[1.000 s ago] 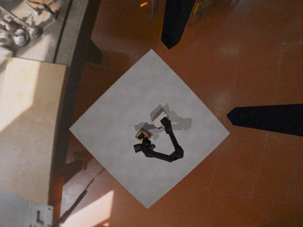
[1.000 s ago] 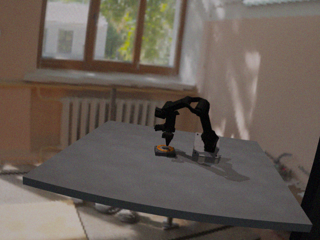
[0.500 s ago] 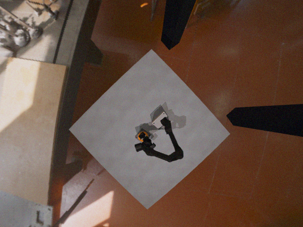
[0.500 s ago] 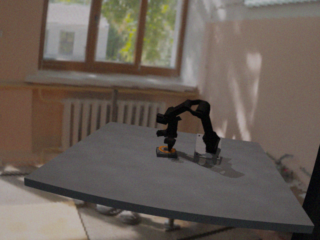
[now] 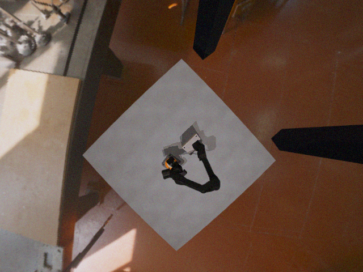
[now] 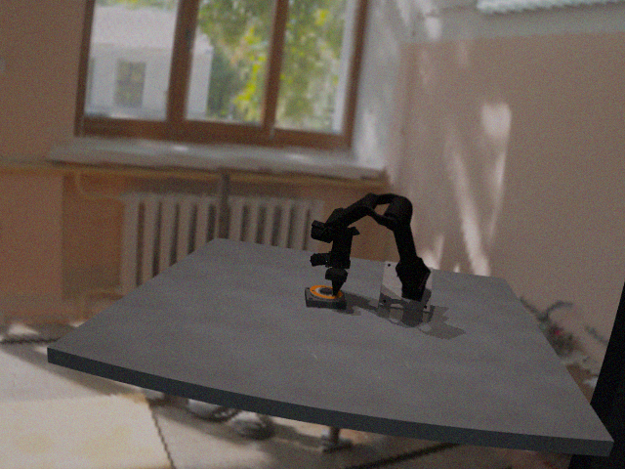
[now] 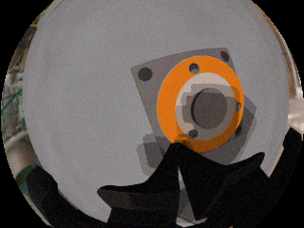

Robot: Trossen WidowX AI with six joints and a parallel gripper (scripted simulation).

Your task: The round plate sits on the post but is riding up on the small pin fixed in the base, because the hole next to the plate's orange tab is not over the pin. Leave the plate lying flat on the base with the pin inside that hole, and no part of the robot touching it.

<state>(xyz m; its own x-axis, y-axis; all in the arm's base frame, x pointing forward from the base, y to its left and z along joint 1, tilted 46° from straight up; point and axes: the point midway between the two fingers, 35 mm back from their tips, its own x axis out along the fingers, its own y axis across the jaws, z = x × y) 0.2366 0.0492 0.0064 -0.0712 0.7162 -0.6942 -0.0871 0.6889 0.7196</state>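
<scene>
The square base is 40 mm to the right of my gripper tip, 30 mm ahead of it and 20 mm below it.
</scene>
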